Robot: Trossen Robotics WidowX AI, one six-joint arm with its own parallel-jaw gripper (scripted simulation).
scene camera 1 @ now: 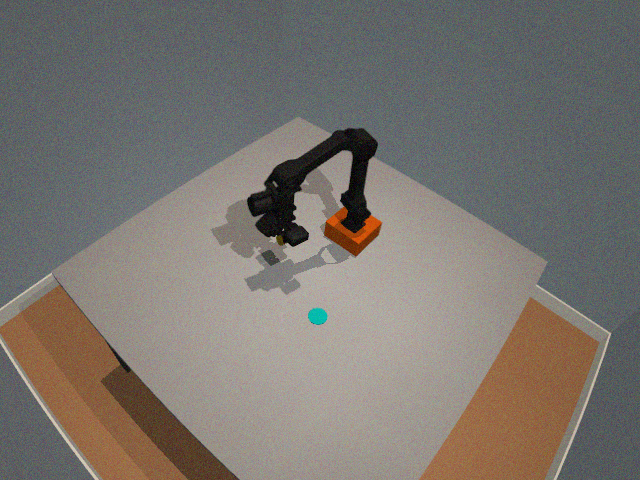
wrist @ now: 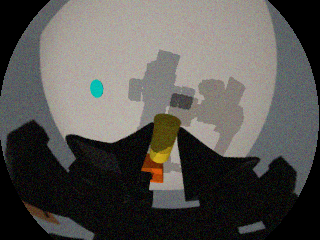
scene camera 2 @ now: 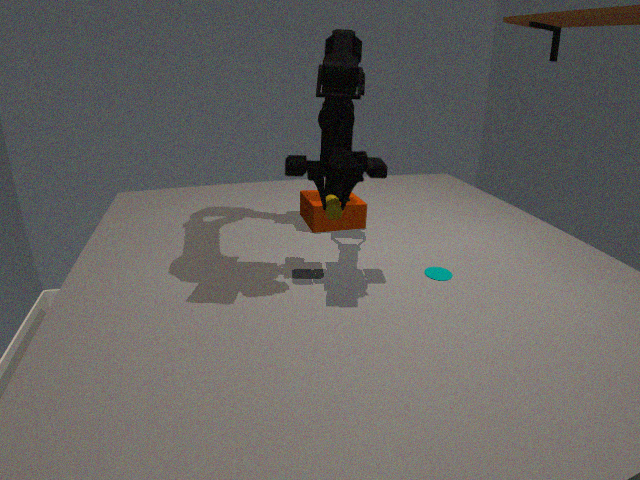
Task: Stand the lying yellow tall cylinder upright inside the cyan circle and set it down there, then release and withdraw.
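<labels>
My gripper: visible in scene camera 1, in the wrist view (166, 128), in scene camera 2. Same spot on the gripper: (scene camera 1: 272, 223) and (scene camera 2: 351, 153).
</labels>
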